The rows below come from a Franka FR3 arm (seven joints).
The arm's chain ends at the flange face. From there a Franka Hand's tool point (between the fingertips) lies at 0.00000 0.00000 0.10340 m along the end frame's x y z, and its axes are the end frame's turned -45 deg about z.
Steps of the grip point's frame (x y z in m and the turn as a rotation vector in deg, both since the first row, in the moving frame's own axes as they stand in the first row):
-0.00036 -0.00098 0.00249 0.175 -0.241 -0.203
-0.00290 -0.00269 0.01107 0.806 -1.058 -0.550
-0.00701 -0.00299 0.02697 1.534 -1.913 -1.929
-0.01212 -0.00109 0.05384 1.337 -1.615 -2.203
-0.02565 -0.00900 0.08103 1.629 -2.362 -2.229
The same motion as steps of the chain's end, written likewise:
-0.00042 -0.00052 0.00249 -0.047 -0.294 -0.203
-0.00158 -0.00018 0.01110 -0.178 -1.318 -0.550
-0.00268 0.00229 0.02706 -0.268 -2.437 -1.929
-0.00558 0.00737 0.05391 -0.197 -2.087 -2.203
-0.01943 0.01074 0.08116 -0.518 -2.822 -2.229

